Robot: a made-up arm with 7 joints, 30 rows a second.
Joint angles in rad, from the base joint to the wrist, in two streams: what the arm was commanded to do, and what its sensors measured. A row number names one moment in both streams.
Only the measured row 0 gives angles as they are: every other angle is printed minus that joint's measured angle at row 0.
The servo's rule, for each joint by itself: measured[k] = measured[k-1] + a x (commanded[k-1-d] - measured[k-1]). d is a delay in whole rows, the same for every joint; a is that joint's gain. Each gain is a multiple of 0.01, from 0.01 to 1. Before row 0 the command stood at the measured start. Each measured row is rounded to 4 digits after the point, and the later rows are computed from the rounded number. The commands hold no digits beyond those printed.
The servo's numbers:
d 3
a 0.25 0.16 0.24 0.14 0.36 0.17 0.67
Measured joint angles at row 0:
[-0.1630 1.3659 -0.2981 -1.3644 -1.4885 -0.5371 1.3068]
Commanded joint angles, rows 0 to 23:
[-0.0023 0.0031 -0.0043 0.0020 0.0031 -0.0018 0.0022]
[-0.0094 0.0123 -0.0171 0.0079 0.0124 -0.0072 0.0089]
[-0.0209 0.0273 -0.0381 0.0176 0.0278 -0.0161 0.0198]
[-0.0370 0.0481 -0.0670 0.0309 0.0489 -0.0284 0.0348]
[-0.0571 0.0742 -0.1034 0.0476 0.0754 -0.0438 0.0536]
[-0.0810 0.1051 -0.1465 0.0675 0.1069 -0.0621 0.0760]
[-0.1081 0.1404 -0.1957 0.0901 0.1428 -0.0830 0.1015]
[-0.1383 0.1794 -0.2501 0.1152 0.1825 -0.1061 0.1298]
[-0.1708 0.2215 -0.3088 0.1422 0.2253 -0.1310 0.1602]
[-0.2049 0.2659 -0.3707 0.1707 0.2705 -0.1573 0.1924]
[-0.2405 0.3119 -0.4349 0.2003 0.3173 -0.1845 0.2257]
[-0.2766 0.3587 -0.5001 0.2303 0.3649 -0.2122 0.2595]
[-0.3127 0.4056 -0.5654 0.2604 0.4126 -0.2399 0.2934]
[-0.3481 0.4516 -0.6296 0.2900 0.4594 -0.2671 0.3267]
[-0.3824 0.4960 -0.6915 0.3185 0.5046 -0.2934 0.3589]
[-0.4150 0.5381 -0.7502 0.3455 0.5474 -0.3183 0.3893]
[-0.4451 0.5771 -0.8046 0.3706 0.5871 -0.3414 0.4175]
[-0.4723 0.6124 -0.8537 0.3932 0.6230 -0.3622 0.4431]
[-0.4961 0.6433 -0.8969 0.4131 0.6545 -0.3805 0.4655]
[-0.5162 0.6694 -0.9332 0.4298 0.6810 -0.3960 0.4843]
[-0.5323 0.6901 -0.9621 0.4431 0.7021 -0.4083 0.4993]
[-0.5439 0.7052 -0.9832 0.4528 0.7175 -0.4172 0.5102]
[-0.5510 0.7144 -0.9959 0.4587 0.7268 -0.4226 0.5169]
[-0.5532 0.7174 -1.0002 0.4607 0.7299 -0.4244 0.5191]
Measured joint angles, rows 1 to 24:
[0.0000 0.0000 0.0000 0.0000 0.0000 0.0000 0.0000]
[0.0000 0.0000 0.0000 0.0000 0.0000 0.0000 0.0000]
[0.0000 0.0000 0.0000 0.0000 0.0000 0.0000 0.0000]
[-0.0006 0.0005 -0.0010 0.0003 0.0011 -0.0003 0.0015]
[-0.0028 0.0024 -0.0049 0.0014 0.0052 -0.0015 0.0065]
[-0.0073 0.0064 -0.0129 0.0037 0.0133 -0.0040 0.0154]
[-0.0147 0.0131 -0.0259 0.0075 0.0261 -0.0081 0.0284]
[-0.0253 0.0229 -0.0445 0.0131 0.0438 -0.0142 0.0453]
[-0.0392 0.0361 -0.0690 0.0207 0.0665 -0.0223 0.0659]
[-0.0564 0.0528 -0.0994 0.0304 0.0940 -0.0326 0.0898]
[-0.0769 0.0731 -0.1356 0.0423 0.1259 -0.0451 0.1166]
[-0.1004 0.0968 -0.1772 0.0563 0.1617 -0.0597 0.1458]
[-0.1265 0.1239 -0.2236 0.0723 0.2009 -0.0763 0.1770]
[-0.1550 0.1540 -0.2743 0.0902 0.2428 -0.0947 0.2096]
[-0.1854 0.1868 -0.3285 0.1098 0.2868 -0.1147 0.2430]
[-0.2172 0.2218 -0.3854 0.1309 0.3321 -0.1360 0.2768]
[-0.2499 0.2586 -0.4440 0.1532 0.3779 -0.1583 0.3102]
[-0.2830 0.2966 -0.5034 0.1763 0.4235 -0.1813 0.3428]
[-0.3160 0.3352 -0.5626 0.2000 0.4681 -0.2046 0.3740]
[-0.3483 0.3739 -0.6207 0.2239 0.5109 -0.2279 0.4031]
[-0.3793 0.4121 -0.6766 0.2476 0.5513 -0.2507 0.4299]
[-0.4085 0.4491 -0.7295 0.2708 0.5885 -0.2728 0.4538]
[-0.4354 0.4843 -0.7784 0.2931 0.6218 -0.2937 0.4742]
[-0.4596 0.5172 -0.8225 0.3141 0.6507 -0.3132 0.4910]

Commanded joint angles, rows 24 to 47:
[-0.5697 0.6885 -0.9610 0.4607 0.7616 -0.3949 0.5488]
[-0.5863 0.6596 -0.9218 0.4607 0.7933 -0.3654 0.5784]
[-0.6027 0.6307 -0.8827 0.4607 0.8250 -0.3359 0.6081]
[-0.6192 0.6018 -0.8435 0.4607 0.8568 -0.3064 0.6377]
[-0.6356 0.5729 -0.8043 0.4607 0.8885 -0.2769 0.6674]
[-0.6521 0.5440 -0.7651 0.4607 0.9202 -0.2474 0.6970]
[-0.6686 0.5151 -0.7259 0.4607 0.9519 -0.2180 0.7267]
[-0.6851 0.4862 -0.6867 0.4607 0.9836 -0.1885 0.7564]
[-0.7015 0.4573 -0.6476 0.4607 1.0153 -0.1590 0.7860]
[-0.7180 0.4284 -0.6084 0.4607 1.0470 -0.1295 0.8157]
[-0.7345 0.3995 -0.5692 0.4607 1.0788 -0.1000 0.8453]
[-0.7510 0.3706 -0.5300 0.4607 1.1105 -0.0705 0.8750]
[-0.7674 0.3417 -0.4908 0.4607 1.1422 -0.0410 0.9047]
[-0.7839 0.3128 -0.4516 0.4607 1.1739 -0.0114 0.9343]
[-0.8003 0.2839 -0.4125 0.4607 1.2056 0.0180 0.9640]
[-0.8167 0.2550 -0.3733 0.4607 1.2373 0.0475 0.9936]
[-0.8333 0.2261 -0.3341 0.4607 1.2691 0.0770 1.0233]
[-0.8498 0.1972 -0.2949 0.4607 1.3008 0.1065 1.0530]
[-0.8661 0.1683 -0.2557 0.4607 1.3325 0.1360 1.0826]
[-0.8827 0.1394 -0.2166 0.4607 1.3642 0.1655 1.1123]
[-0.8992 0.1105 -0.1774 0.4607 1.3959 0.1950 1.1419]
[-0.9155 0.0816 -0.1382 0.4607 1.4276 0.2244 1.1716]
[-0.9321 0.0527 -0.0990 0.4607 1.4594 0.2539 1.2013]
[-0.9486 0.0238 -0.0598 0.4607 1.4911 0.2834 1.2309]
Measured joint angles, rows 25 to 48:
[-0.4807 0.5473 -0.8611 0.3335 0.6747 -0.3309 0.5039]
[-0.4983 0.5740 -0.8935 0.3510 0.6935 -0.3465 0.5126]
[-0.5120 0.5969 -0.9191 0.3664 0.7066 -0.3597 0.5170]
[-0.5264 0.6116 -0.9292 0.3796 0.7264 -0.3657 0.5383]
[-0.5414 0.6193 -0.9274 0.3910 0.7505 -0.3656 0.5652]
[-0.5567 0.6211 -0.9167 0.4008 0.7773 -0.3606 0.5939]
[-0.5723 0.6180 -0.8991 0.4092 0.8059 -0.3514 0.6232]
[-0.5881 0.6108 -0.8763 0.4164 0.8356 -0.3387 0.6528]
[-0.6041 0.6001 -0.8496 0.4226 0.8661 -0.3232 0.6824]
[-0.6202 0.5865 -0.8199 0.4279 0.8970 -0.3053 0.7121]
[-0.6364 0.5705 -0.7879 0.4325 0.9282 -0.2854 0.7418]
[-0.6527 0.5524 -0.7542 0.4364 0.9596 -0.2639 0.7714]
[-0.6690 0.5326 -0.7192 0.4398 0.9911 -0.2411 0.8011]
[-0.6854 0.5113 -0.6832 0.4427 1.0227 -0.2171 0.8307]
[-0.7018 0.4888 -0.6464 0.4452 1.0543 -0.1922 0.8604]
[-0.7182 0.4653 -0.6091 0.4474 1.0859 -0.1665 0.8901]
[-0.7346 0.4409 -0.5713 0.4493 1.1176 -0.1401 0.9197]
[-0.7510 0.4158 -0.5332 0.4509 1.1493 -0.1132 0.9494]
[-0.7674 0.3901 -0.4948 0.4523 1.1810 -0.0859 0.9790]
[-0.7839 0.3639 -0.4562 0.4535 1.2127 -0.0582 1.0087]
[-0.8004 0.3372 -0.4175 0.4545 1.2444 -0.0302 1.0384]
[-0.8168 0.3102 -0.3787 0.4554 1.2761 -0.0019 1.0680]
[-0.8333 0.2829 -0.3398 0.4561 1.3078 0.0266 1.0977]
[-0.8498 0.2553 -0.3008 0.4567 1.3395 0.0552 1.1273]

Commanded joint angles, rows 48 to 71:
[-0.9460 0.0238 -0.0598 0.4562 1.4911 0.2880 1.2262]
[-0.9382 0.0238 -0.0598 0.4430 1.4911 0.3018 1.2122]
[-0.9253 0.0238 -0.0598 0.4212 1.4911 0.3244 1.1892]
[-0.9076 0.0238 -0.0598 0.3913 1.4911 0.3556 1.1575]
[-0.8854 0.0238 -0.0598 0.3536 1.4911 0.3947 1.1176]
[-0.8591 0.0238 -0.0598 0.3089 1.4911 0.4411 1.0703]
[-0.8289 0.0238 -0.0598 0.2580 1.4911 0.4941 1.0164]
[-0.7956 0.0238 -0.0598 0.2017 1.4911 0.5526 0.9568]
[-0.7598 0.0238 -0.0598 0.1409 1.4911 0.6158 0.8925]
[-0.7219 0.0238 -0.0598 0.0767 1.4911 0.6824 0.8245]
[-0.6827 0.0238 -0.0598 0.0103 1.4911 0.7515 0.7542]
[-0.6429 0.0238 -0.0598 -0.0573 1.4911 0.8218 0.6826]
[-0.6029 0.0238 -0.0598 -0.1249 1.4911 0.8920 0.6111]
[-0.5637 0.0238 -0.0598 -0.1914 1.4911 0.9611 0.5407]
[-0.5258 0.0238 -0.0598 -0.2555 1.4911 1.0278 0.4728]
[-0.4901 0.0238 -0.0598 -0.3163 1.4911 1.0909 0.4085]
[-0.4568 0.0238 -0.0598 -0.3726 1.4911 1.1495 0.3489]
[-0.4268 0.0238 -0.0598 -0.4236 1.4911 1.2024 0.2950]
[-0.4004 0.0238 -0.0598 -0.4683 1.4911 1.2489 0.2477]
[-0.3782 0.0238 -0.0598 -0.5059 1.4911 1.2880 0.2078]
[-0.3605 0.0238 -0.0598 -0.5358 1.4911 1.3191 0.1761]
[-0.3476 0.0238 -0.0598 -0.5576 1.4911 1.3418 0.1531]
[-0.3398 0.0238 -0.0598 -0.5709 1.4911 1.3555 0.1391]
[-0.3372 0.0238 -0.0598 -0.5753 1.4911 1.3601 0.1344]
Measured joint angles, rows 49 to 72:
[-0.8662 0.2275 -0.2618 0.4573 1.3712 0.0840 1.1570]
[-0.8827 0.1995 -0.2227 0.4578 1.4030 0.1129 1.1867]
[-0.8992 0.1714 -0.1836 0.4582 1.4347 0.1419 1.2163]
[-0.9109 0.1478 -0.1539 0.4579 1.4550 0.1667 1.2229]
[-0.9177 0.1280 -0.1313 0.4558 1.4680 0.1897 1.2157]
[-0.9196 0.1113 -0.1141 0.4510 1.4763 0.2126 1.1979]
[-0.9166 0.0973 -0.1011 0.4426 1.4816 0.2369 1.1708]
[-0.9088 0.0855 -0.0912 0.4301 1.4850 0.2637 1.1352]
[-0.8964 0.0756 -0.0837 0.4131 1.4872 0.2939 1.0917]
[-0.8795 0.0673 -0.0780 0.3914 1.4886 0.3279 1.0412]
[-0.8585 0.0603 -0.0736 0.3648 1.4895 0.3661 0.9847]
[-0.8338 0.0545 -0.0703 0.3335 1.4901 0.4085 0.9229]
[-0.8058 0.0496 -0.0678 0.2975 1.4905 0.4551 0.8570]
[-0.7750 0.0455 -0.0659 0.2573 1.4907 0.5055 0.7881]
[-0.7420 0.0420 -0.0644 0.2133 1.4908 0.5593 0.7174]
[-0.7072 0.0391 -0.0633 0.1660 1.4909 0.6159 0.6462]
[-0.6713 0.0367 -0.0625 0.1160 1.4910 0.6746 0.5755]
[-0.6349 0.0346 -0.0619 0.0640 1.4910 0.7346 0.5067]
[-0.5987 0.0329 -0.0614 0.0108 1.4910 0.7952 0.4409]
[-0.5632 0.0314 -0.0610 -0.0429 1.4910 0.8554 0.3793]
[-0.5291 0.0302 -0.0607 -0.0962 1.4910 0.9144 0.3228]
[-0.4969 0.0292 -0.0605 -0.1483 1.4910 0.9713 0.2725]
[-0.4672 0.0283 -0.0603 -0.1984 1.4910 1.0251 0.2292]
[-0.4405 0.0276 -0.0602 -0.2456 1.4910 1.0751 0.1936]

